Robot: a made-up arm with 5 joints.
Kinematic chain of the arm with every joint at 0, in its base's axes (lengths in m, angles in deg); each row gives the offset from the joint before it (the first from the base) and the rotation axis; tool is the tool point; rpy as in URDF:
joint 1: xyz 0 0 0.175 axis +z
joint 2: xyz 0 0 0 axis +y
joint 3: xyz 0.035 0 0.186 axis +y
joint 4: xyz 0.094 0 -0.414 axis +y
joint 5: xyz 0.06 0 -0.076 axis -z
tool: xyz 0 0 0 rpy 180 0 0
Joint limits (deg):
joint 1: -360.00..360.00
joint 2: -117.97..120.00
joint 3: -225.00..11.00
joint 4: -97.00..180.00
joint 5: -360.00..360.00
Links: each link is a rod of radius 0.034 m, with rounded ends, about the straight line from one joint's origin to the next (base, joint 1, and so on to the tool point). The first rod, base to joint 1, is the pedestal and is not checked.
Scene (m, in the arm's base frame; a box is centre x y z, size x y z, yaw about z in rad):
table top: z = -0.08
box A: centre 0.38 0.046 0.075 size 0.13 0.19 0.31 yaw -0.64
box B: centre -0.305 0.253 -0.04 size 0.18 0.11 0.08 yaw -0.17
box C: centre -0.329 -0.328 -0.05 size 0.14 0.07 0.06 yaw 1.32
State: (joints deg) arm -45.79 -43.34 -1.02 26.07 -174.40
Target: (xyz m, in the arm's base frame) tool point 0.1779 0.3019 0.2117
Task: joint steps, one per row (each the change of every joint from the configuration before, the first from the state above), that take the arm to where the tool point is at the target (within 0.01 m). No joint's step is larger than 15 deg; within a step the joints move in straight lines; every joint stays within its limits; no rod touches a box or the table.
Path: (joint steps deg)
1: 9.87 -6.87 -9.26 12.51 2.50
2: 9.88 -6.87 -9.26 12.51 2.50
3: 9.87 -6.87 -9.26 12.51 2.50
4: 9.88 -6.87 -9.27 12.51 2.50
5: 13.15 -0.55 7.88 -9.59 -2.00
6: 13.16 -0.55 7.88 -9.58 -2.00
7: 13.16 -0.55 7.87 -9.58 -2.00
8: 13.15 -0.55 7.88 -9.59 -2.00
9: 13.16 -0.55 7.87 -9.58 -2.00

